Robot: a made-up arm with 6 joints. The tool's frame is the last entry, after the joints. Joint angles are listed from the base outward. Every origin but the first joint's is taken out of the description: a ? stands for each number. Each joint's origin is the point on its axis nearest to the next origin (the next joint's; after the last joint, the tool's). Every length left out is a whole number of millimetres.
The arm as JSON. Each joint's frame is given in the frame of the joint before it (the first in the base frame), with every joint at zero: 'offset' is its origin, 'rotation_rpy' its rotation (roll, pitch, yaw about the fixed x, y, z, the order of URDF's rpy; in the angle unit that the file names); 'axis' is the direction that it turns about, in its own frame. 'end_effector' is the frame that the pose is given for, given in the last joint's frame.
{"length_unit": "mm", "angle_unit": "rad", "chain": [
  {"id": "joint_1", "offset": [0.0, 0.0, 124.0], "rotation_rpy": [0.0, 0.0, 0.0], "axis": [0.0, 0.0, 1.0]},
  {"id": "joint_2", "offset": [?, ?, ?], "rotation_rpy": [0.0, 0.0, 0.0], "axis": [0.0, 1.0, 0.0]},
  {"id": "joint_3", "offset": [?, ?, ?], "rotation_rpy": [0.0, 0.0, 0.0], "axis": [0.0, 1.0, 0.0]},
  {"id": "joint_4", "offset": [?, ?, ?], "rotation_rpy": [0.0, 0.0, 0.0], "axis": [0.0, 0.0, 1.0]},
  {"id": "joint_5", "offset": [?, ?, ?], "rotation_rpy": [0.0, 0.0, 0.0], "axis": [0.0, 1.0, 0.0]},
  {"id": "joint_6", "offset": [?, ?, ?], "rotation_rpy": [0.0, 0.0, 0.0], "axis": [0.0, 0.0, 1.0]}
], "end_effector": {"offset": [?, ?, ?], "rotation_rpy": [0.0, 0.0, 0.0]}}
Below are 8 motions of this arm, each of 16 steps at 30 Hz.
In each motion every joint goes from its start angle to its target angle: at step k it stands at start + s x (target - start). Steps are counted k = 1, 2, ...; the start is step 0. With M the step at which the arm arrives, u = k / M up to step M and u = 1 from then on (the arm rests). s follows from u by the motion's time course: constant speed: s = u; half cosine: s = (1 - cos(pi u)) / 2; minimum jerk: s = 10 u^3 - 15 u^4 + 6 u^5.
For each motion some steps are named. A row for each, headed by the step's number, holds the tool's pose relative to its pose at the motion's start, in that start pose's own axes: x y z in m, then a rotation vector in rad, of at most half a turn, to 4 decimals.
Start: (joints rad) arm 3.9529 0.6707 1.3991 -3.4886 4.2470 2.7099
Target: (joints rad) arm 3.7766 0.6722 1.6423 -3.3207 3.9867 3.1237
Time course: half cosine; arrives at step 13
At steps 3, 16:
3: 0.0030 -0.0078 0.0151 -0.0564 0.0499 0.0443
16: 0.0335 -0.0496 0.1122 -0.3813 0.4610 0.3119

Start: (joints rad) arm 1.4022 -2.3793 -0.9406 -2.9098 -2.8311 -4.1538
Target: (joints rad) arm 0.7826 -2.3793 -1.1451 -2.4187 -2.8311 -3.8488
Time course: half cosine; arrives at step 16
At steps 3, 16:
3: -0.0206 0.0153 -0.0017 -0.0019 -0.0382 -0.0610
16: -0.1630 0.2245 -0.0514 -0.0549 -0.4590 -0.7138

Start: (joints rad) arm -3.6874 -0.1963 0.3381 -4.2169 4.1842 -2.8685
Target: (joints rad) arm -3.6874 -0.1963 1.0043 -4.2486 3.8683 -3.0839
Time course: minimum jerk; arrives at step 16
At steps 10, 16:
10: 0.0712 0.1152 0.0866 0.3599 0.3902 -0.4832
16: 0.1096 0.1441 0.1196 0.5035 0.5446 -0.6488

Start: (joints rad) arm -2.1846 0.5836 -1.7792 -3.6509 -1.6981 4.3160
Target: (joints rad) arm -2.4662 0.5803 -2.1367 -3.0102 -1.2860 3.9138
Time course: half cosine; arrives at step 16
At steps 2, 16:
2: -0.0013 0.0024 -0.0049 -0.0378 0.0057 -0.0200
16: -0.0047 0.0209 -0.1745 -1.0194 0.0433 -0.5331

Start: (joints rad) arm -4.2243 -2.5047 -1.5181 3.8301 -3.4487 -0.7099
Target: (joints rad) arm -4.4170 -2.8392 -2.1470 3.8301 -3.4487 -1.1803
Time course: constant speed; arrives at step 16
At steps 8, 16:
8: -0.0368 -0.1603 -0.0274 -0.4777 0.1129 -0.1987
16: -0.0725 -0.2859 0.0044 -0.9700 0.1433 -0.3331

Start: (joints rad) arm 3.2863 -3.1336 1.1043 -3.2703 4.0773 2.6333
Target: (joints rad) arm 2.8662 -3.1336 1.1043 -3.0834 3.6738 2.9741
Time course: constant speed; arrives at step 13
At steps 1, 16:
1: -0.0014 0.0134 -0.0011 -0.0178 0.0216 -0.0140
16: 0.0197 0.1609 -0.0152 -0.0943 0.3662 -0.1951

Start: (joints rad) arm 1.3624 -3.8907 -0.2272 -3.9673 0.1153 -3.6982
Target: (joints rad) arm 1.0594 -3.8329 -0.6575 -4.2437 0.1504 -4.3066
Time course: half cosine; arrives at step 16
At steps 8, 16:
8: 0.1193 -0.1010 -0.0243 0.1866 0.1202 -0.3954
16: 0.2398 -0.1889 -0.0851 0.3059 0.3316 -0.8088

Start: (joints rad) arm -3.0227 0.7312 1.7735 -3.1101 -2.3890 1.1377
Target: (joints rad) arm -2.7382 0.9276 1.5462 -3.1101 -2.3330 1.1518
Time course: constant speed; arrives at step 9
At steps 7, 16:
7: -0.1024 -0.1228 -0.0638 -0.0336 0.2258 0.0430
16: -0.1339 -0.1628 -0.0737 -0.0431 0.2907 0.0525

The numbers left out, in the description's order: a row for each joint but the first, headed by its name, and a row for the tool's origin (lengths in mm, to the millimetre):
joint_2: 0.0 33.0 0.0
joint_3: 0.0 0.0 676.0
joint_4: 0.0 0.0 410.0
joint_5: 0.0 0.0 0.0
joint_6: 0.0 0.0 113.0
tool: 0.0 0.0 0.0

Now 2 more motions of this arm.
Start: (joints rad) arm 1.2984 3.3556 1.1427 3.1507 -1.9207 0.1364
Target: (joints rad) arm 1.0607 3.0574 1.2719 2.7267 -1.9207 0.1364
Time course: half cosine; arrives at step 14
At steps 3, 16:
3: -0.0244 -0.0051 -0.0083 -0.0436 0.0250 -0.0096
16: -0.2241 -0.0035 -0.0568 -0.3625 0.2634 -0.0580

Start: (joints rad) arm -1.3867 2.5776 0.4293 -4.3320 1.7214 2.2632
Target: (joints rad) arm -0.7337 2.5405 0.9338 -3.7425 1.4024 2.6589
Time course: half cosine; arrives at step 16
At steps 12, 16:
12: -0.1833 0.1709 0.0469 -0.3926 0.3649 0.6214
16: -0.2165 0.1909 0.0339 -0.4743 0.4569 0.6902

